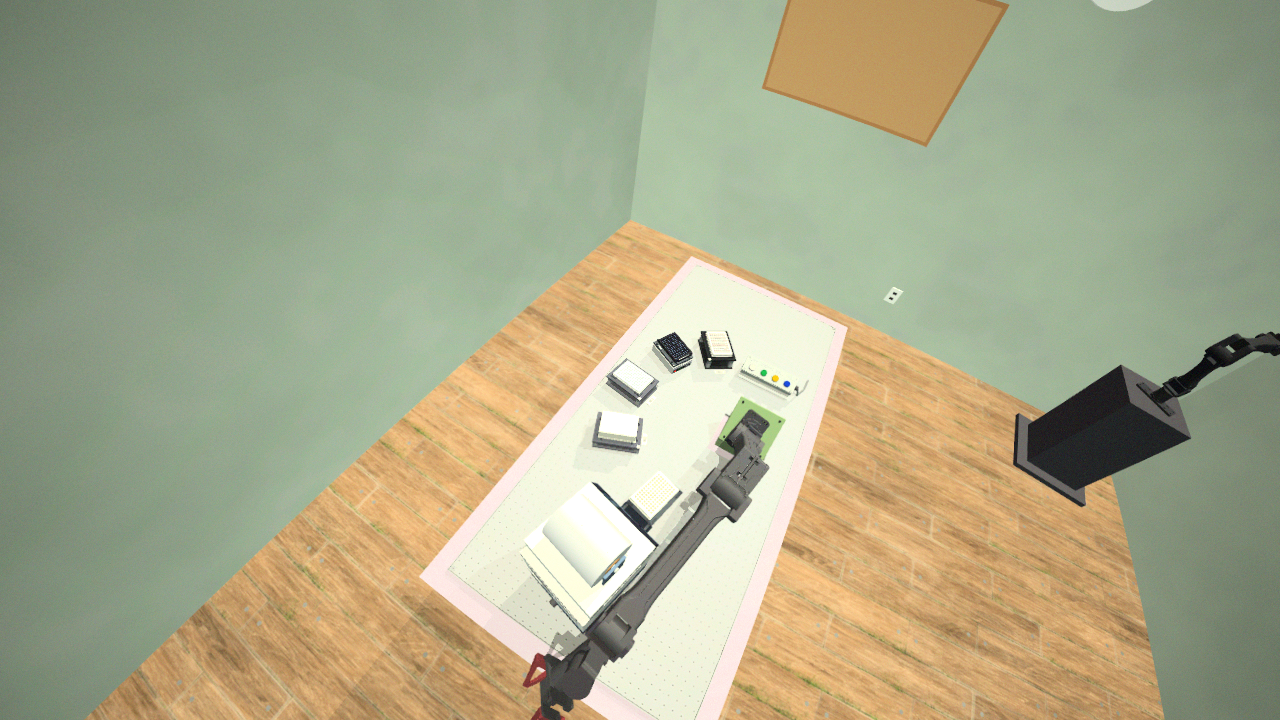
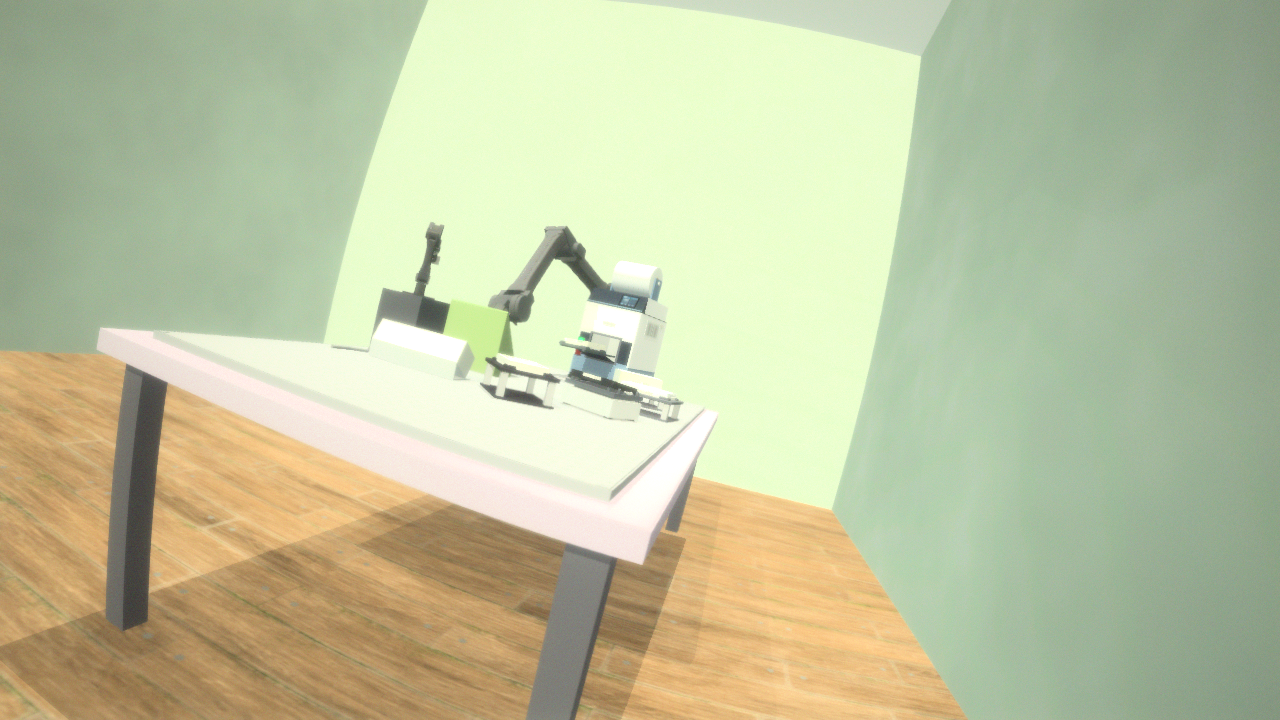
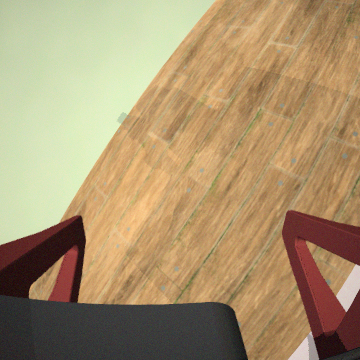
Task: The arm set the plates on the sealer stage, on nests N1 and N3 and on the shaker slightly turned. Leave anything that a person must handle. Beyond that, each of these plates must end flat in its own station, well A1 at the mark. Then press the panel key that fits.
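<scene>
My gripper (image 1: 537,694) (image 3: 187,226) is open and empty, beyond the table's near short end, far from the plates. A pale plate (image 1: 656,495) lies on the stage of the white sealer (image 1: 581,542) (image 2: 623,326). White-topped plates sit on dark-based nests, one plate (image 1: 619,426) nearer the sealer and one plate (image 1: 633,378) farther along. A cream plate (image 1: 717,343) sits on a black stand, beside a black plate (image 1: 673,349) on what looks like the shaker. The key panel (image 1: 768,379) (image 2: 418,347) has white, green, yellow and blue keys. Nest labels, A1 marks and small tilts are too small to tell.
The arm's green base plate (image 1: 775,420) stands at the table's right side, and the arm reaches past the sealer. The pink table edge (image 1: 501,501) (image 2: 358,436) runs around the mat. A dark pedestal (image 1: 1096,434) with a second arm stands to the right of the table.
</scene>
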